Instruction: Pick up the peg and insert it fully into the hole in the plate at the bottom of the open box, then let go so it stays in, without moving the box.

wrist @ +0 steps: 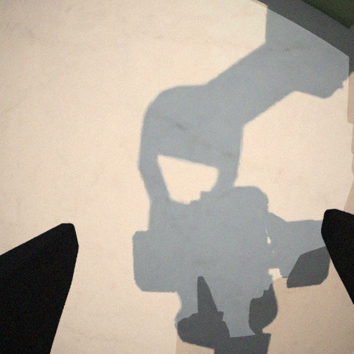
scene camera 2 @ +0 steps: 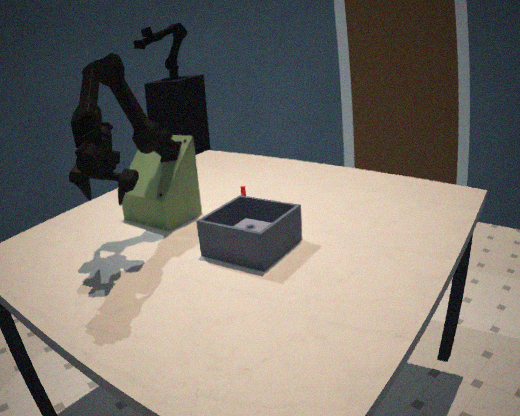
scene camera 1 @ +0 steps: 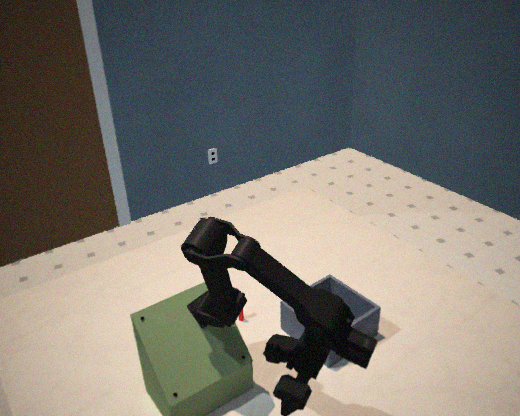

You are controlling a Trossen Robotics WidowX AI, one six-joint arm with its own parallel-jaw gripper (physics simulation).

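Pixels of known places: gripper, between the fingertips: [scene camera 2: 105,202]; arm's base, origin of its link: [scene camera 2: 171,152] [scene camera 1: 204,309].
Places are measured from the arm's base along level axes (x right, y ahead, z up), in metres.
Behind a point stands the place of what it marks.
Note:
The red peg [scene camera 1: 241,314] @(x -0.087, y 0.181, z -0.184 m) [scene camera 2: 243,191] @(x -0.087, y 0.188, z -0.140 m) appears upright on the table, behind the box in scene view 2 and partly hidden by the arm's base in scene view 1. The open dark grey box [scene camera 1: 288,320] @(x 0.049, y 0.233, z -0.154 m) [scene camera 2: 230,245] @(x 0.213, y 0.318, z -0.157 m) stands on the table. Its light bottom plate [scene camera 2: 261,224] @(x 0.094, y 0.341, z -0.150 m) shows a dark hole near the middle; the arm hides the plate in scene view 1. My gripper [scene camera 1: 276,384] [scene camera 2: 105,201] @(x 0.293, y -0.016, z -0.053 m) [wrist: 203,231] is open and empty, pointing down high above the table, to the left of the box in scene view 2 and well apart from the peg.
The arm's base sits on a green sloped block [scene camera 1: 175,350] @(x 0.024, y -0.107, z -0.039 m) [scene camera 2: 150,207] @(x 0.104, y -0.024, z -0.142 m) beside the box. The box walls rise around the plate. The arm's shadow lies on the table [scene camera 2: 320,320] @(x 0.363, y 0.606, z -0.208 m) [wrist: 65,125]. Another arm [scene camera 2: 174,52] stands on a dark pedestal [scene camera 2: 177,107] beyond the table.

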